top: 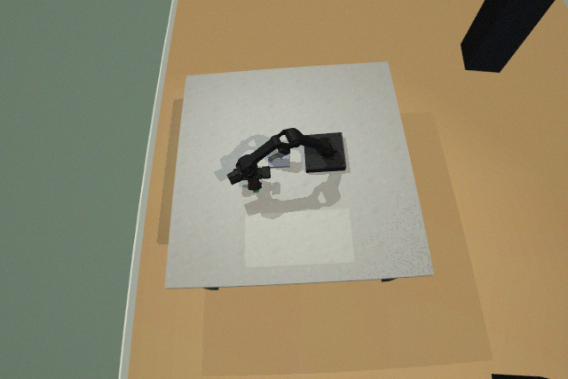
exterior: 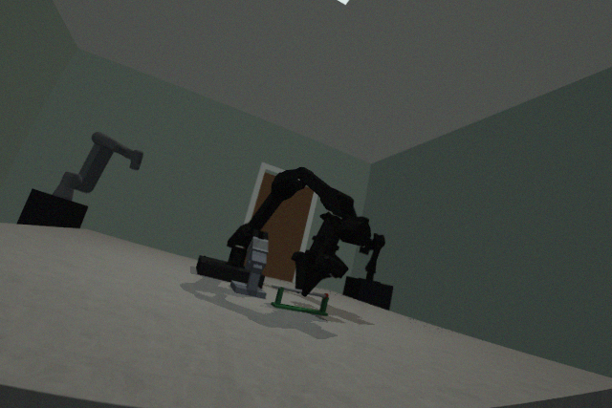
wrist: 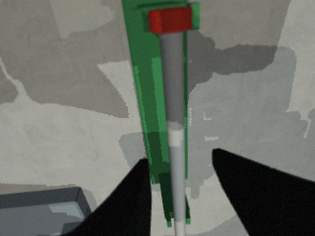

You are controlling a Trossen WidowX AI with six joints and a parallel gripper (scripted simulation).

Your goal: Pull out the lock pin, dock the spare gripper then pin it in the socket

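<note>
Now: the green rack 1 cm to the left of my gripper tip, 1 cm below it and 1 cm behind it. The rest, counted from my gripper tip: spare gripper: 13 cm behind, 11 cm to the right, 8 cm above; grey mount socket: 11 cm to the right, 10 cm behind, 2 cm above.
</note>
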